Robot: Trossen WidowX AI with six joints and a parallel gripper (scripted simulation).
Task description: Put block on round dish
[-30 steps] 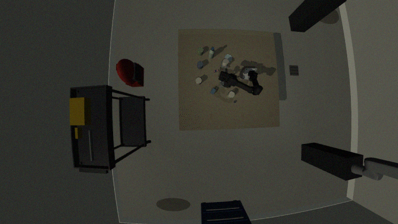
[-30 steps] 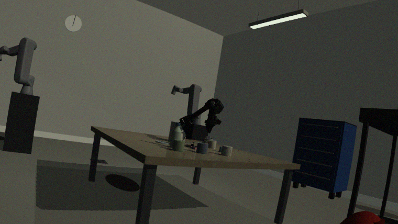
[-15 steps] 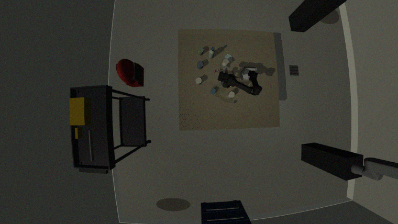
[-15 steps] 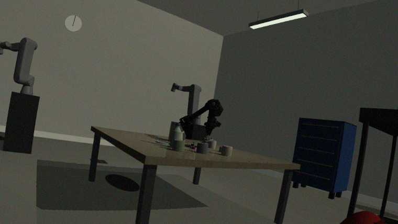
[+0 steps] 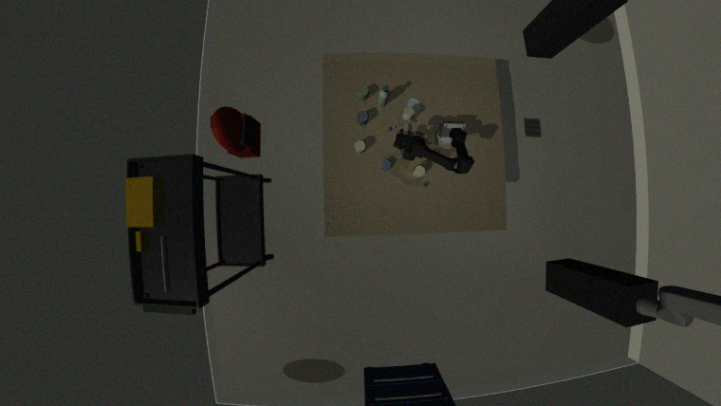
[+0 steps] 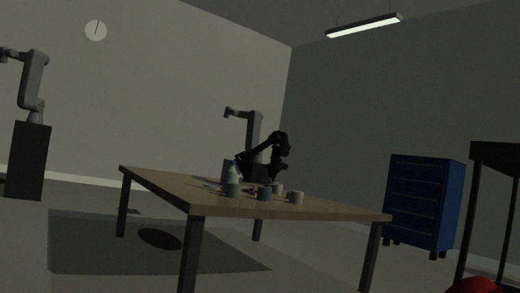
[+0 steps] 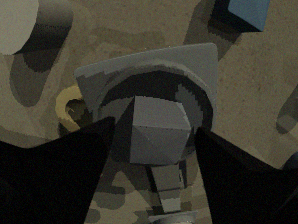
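My gripper tip is 12 cm to the left of the balance, 5 cm above it and 2 cm past it. Also, from my gripper tip: nut (22 cm to the left, 14 cm behind, 8 cm below); then blue cup (25 cm ahead, 24 cm to the right, 5 cm below); then blue cube (12 cm ahead, 7 cm to the left, 7 cm below).
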